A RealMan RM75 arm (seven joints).
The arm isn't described. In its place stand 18 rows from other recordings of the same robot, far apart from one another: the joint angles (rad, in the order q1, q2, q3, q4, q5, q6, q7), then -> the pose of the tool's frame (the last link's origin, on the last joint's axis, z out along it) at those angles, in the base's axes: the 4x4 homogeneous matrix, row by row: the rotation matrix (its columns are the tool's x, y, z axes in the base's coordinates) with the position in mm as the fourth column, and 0 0 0 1 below.
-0.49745 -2.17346 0.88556 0.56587 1.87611 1.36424 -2.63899 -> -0.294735 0.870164 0.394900 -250.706; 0.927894 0.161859 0.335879 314.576; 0.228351 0.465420 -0.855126 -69.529; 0 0 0 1
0.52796 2.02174 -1.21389 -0.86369 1.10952 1.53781 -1.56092 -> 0.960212 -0.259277 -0.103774 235.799; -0.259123 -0.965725 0.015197 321.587; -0.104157 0.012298 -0.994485 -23.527; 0 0 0 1
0.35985 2.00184 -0.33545 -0.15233 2.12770 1.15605 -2.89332 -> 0.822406 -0.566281 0.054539 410.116; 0.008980 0.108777 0.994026 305.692; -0.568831 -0.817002 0.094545 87.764; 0 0 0 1
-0.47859 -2.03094 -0.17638 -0.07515 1.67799 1.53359 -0.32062 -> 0.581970 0.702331 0.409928 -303.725; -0.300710 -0.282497 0.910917 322.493; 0.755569 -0.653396 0.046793 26.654; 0 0 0 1
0.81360 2.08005 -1.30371 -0.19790 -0.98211 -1.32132 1.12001 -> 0.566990 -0.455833 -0.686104 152.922; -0.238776 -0.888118 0.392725 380.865; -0.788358 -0.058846 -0.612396 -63.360; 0 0 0 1
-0.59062 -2.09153 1.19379 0.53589 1.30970 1.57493 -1.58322 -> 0.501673 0.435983 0.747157 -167.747; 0.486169 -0.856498 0.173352 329.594; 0.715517 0.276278 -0.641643 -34.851; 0 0 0 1
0.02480 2.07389 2.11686 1.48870 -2.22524 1.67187 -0.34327 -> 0.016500 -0.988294 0.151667 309.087; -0.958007 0.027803 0.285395 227.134; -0.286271 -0.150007 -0.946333 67.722; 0 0 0 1
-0.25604 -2.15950 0.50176 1.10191 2.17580 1.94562 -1.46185 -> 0.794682 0.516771 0.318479 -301.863; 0.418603 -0.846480 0.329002 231.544; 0.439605 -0.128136 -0.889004 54.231; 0 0 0 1
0.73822 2.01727 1.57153 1.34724 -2.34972 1.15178 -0.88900 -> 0.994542 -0.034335 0.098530 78.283; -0.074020 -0.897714 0.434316 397.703; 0.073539 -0.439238 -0.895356 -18.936; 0 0 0 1
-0.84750 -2.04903 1.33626 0.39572 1.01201 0.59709 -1.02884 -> 0.834501 0.498694 0.234335 -177.253; 0.149690 -0.614473 0.774607 469.478; 0.530284 -0.611332 -0.587428 -34.378; 0 0 0 1
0.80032 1.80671 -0.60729 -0.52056 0.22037 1.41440 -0.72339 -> 0.238784 -0.845207 0.478130 336.776; -0.971032 -0.203319 0.125531 379.696; -0.008887 -0.494254 -0.869272 96.303; 0 0 0 1
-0.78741 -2.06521 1.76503 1.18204 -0.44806 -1.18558 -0.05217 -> 0.664955 0.582132 -0.467928 -128.188; 0.746775 -0.528848 0.403295 389.326; -0.012692 -0.617610 -0.786382 -65.002; 0 0 0 1
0.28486 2.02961 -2.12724 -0.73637 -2.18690 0.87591 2.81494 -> 0.735698 -0.674032 -0.066554 279.252; 0.075990 -0.015500 0.996988 352.933; -0.673033 -0.738540 0.039817 -2.841; 0 0 0 1
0.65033 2.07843 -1.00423 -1.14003 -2.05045 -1.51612 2.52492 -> 0.540725 -0.810083 -0.226674 148.549; -0.762882 -0.585783 0.273624 379.529; -0.354440 0.024970 -0.934745 28.329; 0 0 0 1
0.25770 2.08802 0.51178 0.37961 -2.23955 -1.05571 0.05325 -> 0.713381 -0.685468 -0.145673 315.975; -0.150462 -0.352847 0.923504 261.203; -0.684433 -0.636892 -0.354851 -92.601; 0 0 0 1
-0.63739 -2.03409 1.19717 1.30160 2.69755 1.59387 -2.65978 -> 0.572953 0.652978 -0.495322 -209.905; 0.814765 -0.519262 0.257924 374.276; -0.088783 -0.551349 -0.829537 47.781; 0 0 0 1
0.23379 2.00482 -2.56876 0.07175 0.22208 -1.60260 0.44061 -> 0.765793 -0.488850 -0.417835 357.712; -0.139856 -0.760781 0.633760 182.389; -0.627695 -0.426893 -0.650970 -37.499; 0 0 0 1
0.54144 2.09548 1.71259 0.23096 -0.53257 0.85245 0.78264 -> -0.607684 0.774246 -0.176813 294.421; 0.286985 0.421673 0.860134 371.765; 0.740513 0.471947 -0.478441 -53.160; 0 0 0 1
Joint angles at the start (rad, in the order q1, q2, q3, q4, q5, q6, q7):
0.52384 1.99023 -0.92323 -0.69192 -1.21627 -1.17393 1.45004
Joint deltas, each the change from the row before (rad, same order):
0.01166 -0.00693 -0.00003 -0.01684 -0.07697 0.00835 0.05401
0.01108 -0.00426 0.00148 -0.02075 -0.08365 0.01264 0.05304
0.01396 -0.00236 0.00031 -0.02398 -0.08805 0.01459 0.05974
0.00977 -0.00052 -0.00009 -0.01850 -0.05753 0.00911 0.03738
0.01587 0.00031 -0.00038 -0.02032 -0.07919 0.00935 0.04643
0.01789 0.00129 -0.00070 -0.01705 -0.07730 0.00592 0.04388
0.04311 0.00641 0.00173 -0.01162 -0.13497 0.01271 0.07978
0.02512 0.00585 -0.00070 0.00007 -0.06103 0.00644 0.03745
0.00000 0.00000 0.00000 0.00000 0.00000 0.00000 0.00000
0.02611 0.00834 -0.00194 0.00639 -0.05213 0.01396 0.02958
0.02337 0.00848 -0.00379 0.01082 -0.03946 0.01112 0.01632
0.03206 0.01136 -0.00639 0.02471 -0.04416 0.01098 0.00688
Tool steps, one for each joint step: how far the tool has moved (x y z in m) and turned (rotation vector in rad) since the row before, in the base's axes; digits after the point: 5 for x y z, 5 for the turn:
-0.00173 0.00282 -0.00282 -0.04749 -0.04071 -0.00990
-0.00090 0.00291 -0.00287 -0.04174 -0.04816 -0.01573
-0.00186 0.00362 -0.00292 -0.04027 -0.04933 -0.01911
-0.00188 0.00256 -0.00142 -0.02158 -0.03446 -0.01036
-0.00265 0.00341 -0.00292 -0.02940 -0.04890 -0.01247
-0.00308 0.00332 -0.00334 -0.02851 -0.04768 -0.01081
-0.00639 0.00726 -0.00856 -0.04983 -0.07383 -0.02851
-0.00462 0.00376 -0.00573 -0.02418 -0.03094 -0.01268
0.00000 0.00000 0.00000 0.00000 0.00000 0.00000
-0.00488 0.00408 -0.00687 -0.01755 -0.02692 -0.01176
-0.00467 0.00291 -0.00753 -0.01727 -0.02325 -0.00361
-0.00606 0.00259 -0.01203 -0.02880 -0.03102 0.00417

